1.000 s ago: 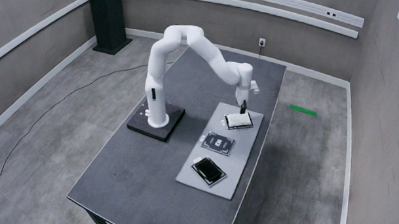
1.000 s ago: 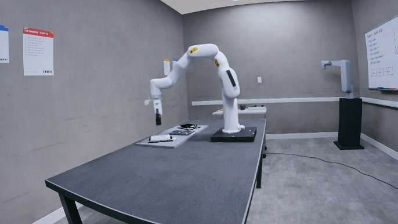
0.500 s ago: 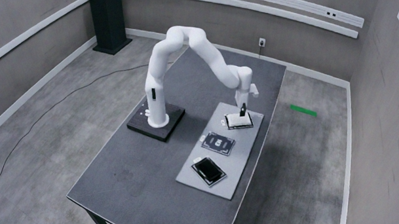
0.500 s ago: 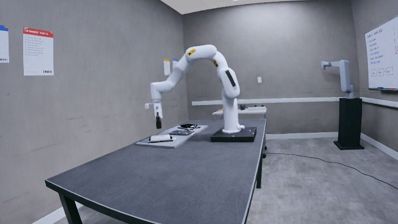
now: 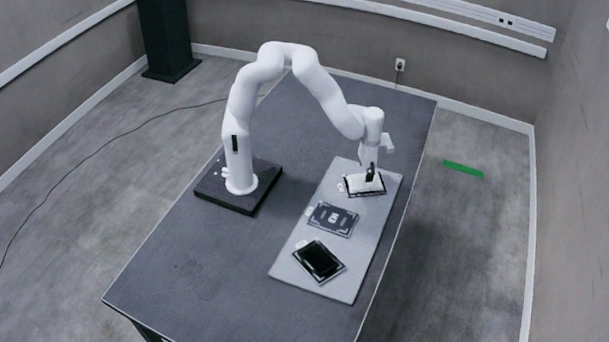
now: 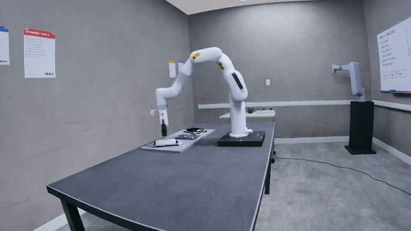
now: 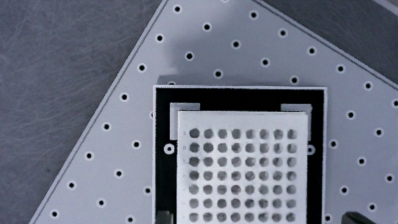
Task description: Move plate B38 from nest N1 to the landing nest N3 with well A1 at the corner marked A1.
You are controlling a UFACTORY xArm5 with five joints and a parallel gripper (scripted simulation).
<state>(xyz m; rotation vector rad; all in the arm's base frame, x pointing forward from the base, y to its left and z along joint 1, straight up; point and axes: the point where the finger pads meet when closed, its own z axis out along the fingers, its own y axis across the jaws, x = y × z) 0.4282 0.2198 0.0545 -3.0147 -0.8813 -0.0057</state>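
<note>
Right now the white plate is 60 mm below my hand. Round my hand: dark-framed nest 70 mm below; black plate 410 mm to the right, 60 mm below, 20 mm behind.
</note>
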